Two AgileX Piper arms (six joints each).
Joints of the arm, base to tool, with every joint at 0 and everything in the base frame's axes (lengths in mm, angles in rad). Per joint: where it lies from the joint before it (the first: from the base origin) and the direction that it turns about. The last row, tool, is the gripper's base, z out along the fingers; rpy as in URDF.
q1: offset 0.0 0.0 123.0 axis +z
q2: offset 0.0 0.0 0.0 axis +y
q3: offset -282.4 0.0 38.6 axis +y
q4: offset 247.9 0.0 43.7 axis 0.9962 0 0.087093
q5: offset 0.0 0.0 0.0 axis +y
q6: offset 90.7 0.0 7.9 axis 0.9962 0 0.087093
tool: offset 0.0 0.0 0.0 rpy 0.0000 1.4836 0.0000
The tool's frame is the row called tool.
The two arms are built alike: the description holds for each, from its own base.
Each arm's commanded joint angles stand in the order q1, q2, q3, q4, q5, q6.
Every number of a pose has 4 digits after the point. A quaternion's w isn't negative.
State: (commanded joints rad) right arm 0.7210 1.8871 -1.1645 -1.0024 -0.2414 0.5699; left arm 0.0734 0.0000 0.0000 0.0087 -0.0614 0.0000
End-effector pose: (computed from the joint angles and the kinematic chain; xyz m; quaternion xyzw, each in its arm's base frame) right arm 0.3015 0.2894 0.2052 -0.5056 0.6933 0.1623 0.4871; left arm 0.0554 0.0040 0.2188 -0.0209 0.6523 0.0309 0.7570
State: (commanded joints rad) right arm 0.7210 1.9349 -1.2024 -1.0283 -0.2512 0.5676; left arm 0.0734 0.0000 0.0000 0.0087 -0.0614 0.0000
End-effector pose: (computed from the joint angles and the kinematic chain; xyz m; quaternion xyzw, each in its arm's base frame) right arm 0.3085 0.2968 0.1961 -0.5182 0.6866 0.1602 0.4841; left arm 0.0554 0.0040 0.2188 -0.0209 0.6523 0.0309 0.7570
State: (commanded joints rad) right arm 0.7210 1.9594 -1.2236 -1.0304 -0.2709 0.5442; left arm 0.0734 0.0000 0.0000 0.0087 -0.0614 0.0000
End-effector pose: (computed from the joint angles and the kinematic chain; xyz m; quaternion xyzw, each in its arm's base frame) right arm 0.3117 0.3017 0.1927 -0.5285 0.6759 0.1619 0.4875; left arm 0.0554 0.0040 0.2188 -0.0209 0.6523 0.0309 0.7570
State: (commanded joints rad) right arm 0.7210 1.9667 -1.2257 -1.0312 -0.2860 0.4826; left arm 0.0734 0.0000 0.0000 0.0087 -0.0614 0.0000
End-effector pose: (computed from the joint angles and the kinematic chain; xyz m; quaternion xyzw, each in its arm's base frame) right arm 0.3117 0.3032 0.1909 -0.5507 0.6565 0.1526 0.4924; left arm 0.0554 0.0040 0.2188 -0.0209 0.6523 0.0309 0.7570
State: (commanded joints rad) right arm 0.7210 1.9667 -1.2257 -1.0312 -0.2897 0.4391; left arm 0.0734 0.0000 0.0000 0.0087 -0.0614 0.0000
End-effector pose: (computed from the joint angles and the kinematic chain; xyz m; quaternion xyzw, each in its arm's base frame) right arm 0.3115 0.3034 0.1911 -0.5650 0.6434 0.1433 0.4963; left arm 0.0554 0.0040 0.2188 -0.0209 0.6523 0.0309 0.7570
